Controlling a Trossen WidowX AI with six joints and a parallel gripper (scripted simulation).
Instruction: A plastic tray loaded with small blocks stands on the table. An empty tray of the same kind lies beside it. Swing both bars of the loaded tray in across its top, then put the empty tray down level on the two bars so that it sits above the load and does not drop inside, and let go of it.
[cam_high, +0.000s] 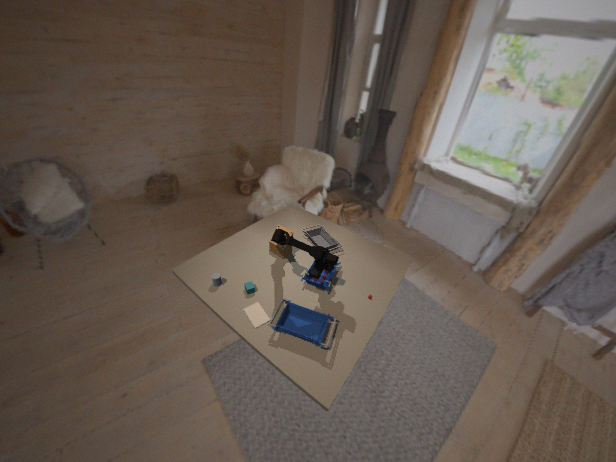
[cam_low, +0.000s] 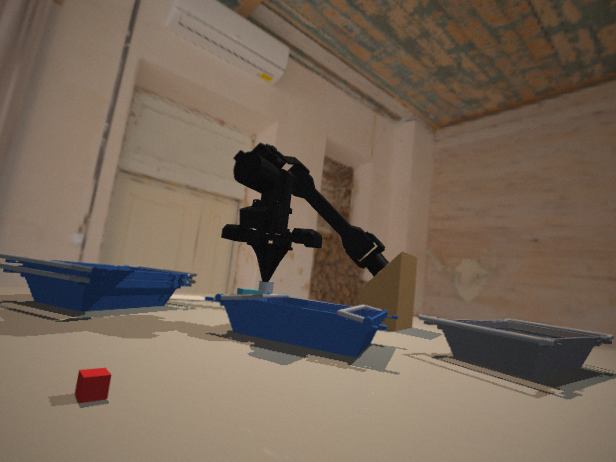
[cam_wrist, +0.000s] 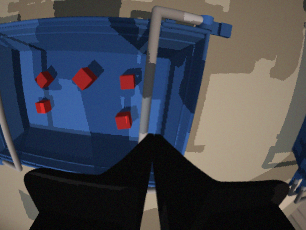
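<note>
My gripper tip is 42 cm to the right of the grey tray, 18 cm past it and 4 cm above it. Round my gripper tip: cream card (40 cm to the right, 18 cm behind, 8 cm below); then red cube (35 cm ahead, 9 cm to the left, 8 cm below); then teal cube (34 cm behind, 28 cm to the right, 6 cm below).
</note>
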